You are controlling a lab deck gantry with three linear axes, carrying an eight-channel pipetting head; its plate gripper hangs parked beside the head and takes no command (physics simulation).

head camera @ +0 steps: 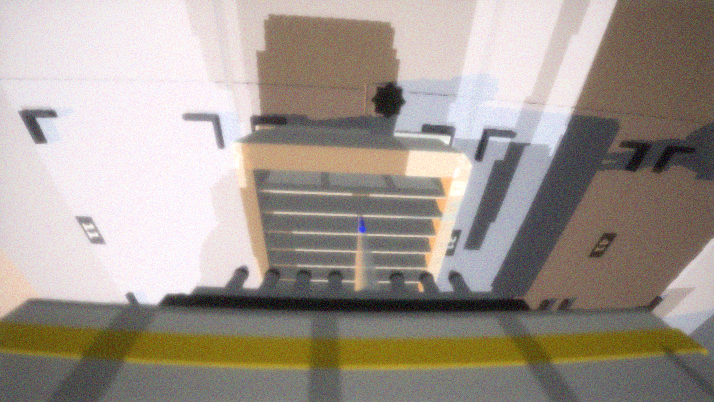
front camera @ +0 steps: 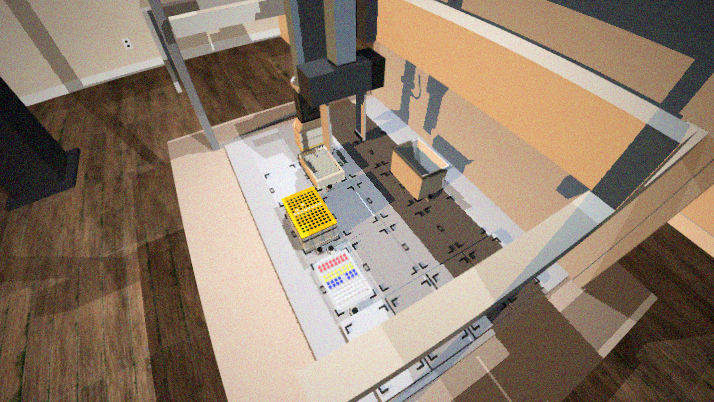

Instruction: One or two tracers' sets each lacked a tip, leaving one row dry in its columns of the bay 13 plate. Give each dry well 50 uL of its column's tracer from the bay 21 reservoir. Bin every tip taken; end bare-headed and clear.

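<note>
The pipetting head (front camera: 311,134) (head camera: 345,303) is at the bay 21 reservoir (front camera: 331,179) (head camera: 327,160), an open box with several grey troughs. One clear tip (head camera: 362,255) is on the fifth channel from the left in the head view; its end is blue and lies over the troughs. Its height there cannot be told. The other seven nozzles are bare. The bay 13 plate (front camera: 354,296) shows red, yellow and blue wells; a gap in one row splits the blue block, while red and yellow show no clear gap. The parked gripper (front camera: 345,143) hangs beside the head, open and holding nothing.
The yellow tip rack (front camera: 311,214) stands between reservoir and plate, its top mostly dark holes with some pale tips. An open bin (front camera: 419,172) stands toward the rear wall, right of the reservoir. A grey post (front camera: 192,87) rises at the left deck edge.
</note>
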